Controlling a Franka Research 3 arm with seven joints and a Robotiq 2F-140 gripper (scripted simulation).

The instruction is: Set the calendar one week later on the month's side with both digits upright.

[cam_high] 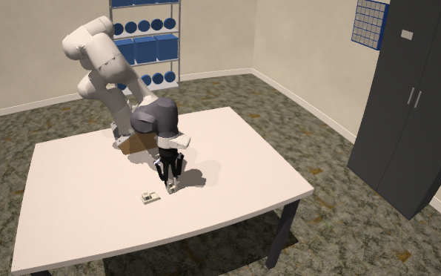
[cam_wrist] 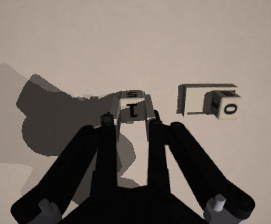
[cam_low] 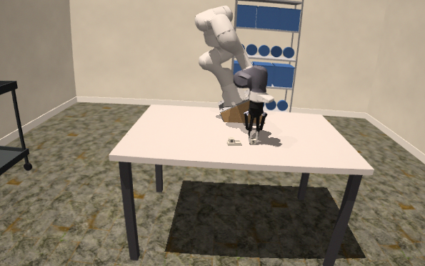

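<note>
The cube is 30 mm below my hand. The rest, counted from my hand: grey tray 10 mm ahead, 110 mm to the right, 40 mm below.
</note>
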